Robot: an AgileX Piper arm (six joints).
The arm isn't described. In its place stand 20 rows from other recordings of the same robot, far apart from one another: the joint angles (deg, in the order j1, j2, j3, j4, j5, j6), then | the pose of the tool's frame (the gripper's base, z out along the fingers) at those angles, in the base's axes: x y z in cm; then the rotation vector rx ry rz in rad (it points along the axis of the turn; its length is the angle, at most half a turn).
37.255, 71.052, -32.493, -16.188, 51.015, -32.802 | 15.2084 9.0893 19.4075 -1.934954 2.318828 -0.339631
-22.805, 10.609, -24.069, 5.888, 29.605, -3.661 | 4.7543 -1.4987 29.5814 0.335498 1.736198 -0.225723
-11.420, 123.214, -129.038, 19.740, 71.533, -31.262 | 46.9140 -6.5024 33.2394 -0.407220 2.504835 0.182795
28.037, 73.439, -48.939, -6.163, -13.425, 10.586 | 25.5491 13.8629 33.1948 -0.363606 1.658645 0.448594
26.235, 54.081, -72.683, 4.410, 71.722, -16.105 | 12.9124 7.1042 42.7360 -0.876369 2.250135 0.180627
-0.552, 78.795, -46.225, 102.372, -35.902, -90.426 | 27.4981 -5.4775 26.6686 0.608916 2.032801 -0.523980
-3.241, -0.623, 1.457, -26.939, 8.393, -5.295 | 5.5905 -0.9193 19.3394 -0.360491 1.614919 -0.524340
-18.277, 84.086, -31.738, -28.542, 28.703, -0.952 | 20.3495 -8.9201 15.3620 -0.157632 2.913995 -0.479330
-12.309, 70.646, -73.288, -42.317, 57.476, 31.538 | 22.7849 -10.2588 40.7631 0.652524 2.154545 -0.752772
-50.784, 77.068, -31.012, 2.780, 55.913, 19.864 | 10.8392 -12.7045 16.8494 -1.790029 -2.448161 -0.105559
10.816, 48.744, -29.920, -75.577, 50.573, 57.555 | 15.3705 -3.9942 29.1370 0.132338 2.016118 -0.876105
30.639, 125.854, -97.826, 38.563, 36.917, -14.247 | 40.1050 27.7151 18.3603 -0.445718 2.565478 0.814653
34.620, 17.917, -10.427, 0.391, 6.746, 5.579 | 6.9465 4.8045 24.3064 -0.436208 1.705604 0.519958
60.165, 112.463, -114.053, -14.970, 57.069, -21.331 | 23.9882 37.8607 35.2195 -1.629431 1.773846 -0.021151
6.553, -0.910, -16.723, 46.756, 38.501, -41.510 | 1.5830 4.3356 26.5477 -0.473714 1.615720 0.456449
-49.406, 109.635, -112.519, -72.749, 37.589, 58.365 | 25.2766 -37.6439 42.5741 1.065187 1.466171 -1.277121
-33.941, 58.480, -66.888, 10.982, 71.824, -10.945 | 15.1385 -8.2031 38.7456 0.520601 2.505896 -0.040193
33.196, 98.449, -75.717, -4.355, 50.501, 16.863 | 30.3350 19.2104 25.6897 -0.443583 2.730034 0.139750
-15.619, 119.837, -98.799, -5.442, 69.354, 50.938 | 41.0478 -12.3140 21.0254 1.627864 2.563037 -0.093581
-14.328, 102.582, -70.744, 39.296, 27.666, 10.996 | 38.4506 -7.0590 23.1037 1.136694 2.192391 0.615097
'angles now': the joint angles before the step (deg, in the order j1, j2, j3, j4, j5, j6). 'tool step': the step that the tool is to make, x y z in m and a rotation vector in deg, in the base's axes. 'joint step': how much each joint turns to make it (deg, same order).
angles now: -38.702 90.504 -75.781 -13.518 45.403 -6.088
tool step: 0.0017 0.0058 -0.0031 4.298 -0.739 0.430
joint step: 0.051 0.075 0.001 5.027 1.800 -1.923
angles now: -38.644 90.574 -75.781 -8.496 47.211 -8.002
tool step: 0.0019 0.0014 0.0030 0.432 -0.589 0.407
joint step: 0.195 0.013 -0.688 1.018 0.434 -0.528
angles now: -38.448 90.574 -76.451 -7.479 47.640 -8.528
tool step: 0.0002 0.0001 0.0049 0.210 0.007 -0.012
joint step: 0.000 -0.007 -1.142 0.316 1.273 -0.235
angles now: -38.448 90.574 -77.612 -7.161 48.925 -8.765
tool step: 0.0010 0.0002 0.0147 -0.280 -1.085 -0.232
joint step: 0.075 -0.200 -2.924 0.486 2.116 0.000
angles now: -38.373 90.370 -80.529 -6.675 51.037 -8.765
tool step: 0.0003 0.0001 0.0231 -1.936 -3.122 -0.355
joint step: 0.012 -0.740 -3.649 0.229 0.774 0.333
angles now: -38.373 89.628 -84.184 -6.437 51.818 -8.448
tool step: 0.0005 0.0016 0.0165 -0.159 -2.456 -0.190
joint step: 0.006 -0.303 -3.012 1.323 1.307 0.119
